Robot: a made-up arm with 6 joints.
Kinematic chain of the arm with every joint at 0, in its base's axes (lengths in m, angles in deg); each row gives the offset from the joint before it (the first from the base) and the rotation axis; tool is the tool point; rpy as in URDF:
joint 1: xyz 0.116 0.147 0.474 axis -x
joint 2: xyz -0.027 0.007 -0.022 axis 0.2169 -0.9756 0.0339
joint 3: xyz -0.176 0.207 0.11 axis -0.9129 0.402 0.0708
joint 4: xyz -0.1 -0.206 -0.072 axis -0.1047 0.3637 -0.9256
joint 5: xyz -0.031 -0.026 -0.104 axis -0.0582 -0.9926 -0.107
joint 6: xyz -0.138 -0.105 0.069 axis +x
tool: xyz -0.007 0.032 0.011 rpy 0 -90 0
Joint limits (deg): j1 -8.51..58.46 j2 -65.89..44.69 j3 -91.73..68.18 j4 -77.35..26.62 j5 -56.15..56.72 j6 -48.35..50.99
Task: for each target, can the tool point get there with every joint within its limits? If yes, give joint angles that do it. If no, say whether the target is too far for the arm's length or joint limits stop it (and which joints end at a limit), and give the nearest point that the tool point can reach.
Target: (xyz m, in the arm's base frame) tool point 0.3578 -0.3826 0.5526
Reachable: no: joint limits stop it (at a limit: joint 1, joint 2, joint 6) | nearest point 0.0977 -0.1735 0.3885 | short by 0.372 m
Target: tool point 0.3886 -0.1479 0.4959
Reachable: no: joint limits stop it (at a limit: joint 1, joint 2, joint 4, joint 5, joint 6) | nearest point 0.1519 -0.1400 0.3302 | short by 0.289 m
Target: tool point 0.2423 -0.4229 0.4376
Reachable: no: joint limits stop it (at a limit: joint 1, joint 2, joint 5, joint 6) | nearest point 0.0761 -0.2153 0.3528 | short by 0.279 m
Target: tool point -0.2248 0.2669 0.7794
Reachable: yes | joints 24.98 -3.24 42.40 11.23 -43.71 -24.01
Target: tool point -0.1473 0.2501 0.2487
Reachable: yes | joints 4.61 -17.84 -72.03 -47.16 -40.07 9.64
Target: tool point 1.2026 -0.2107 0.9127
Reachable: no: too far | nearest point 0.4015 0.0958 0.8321 | short by 0.861 m
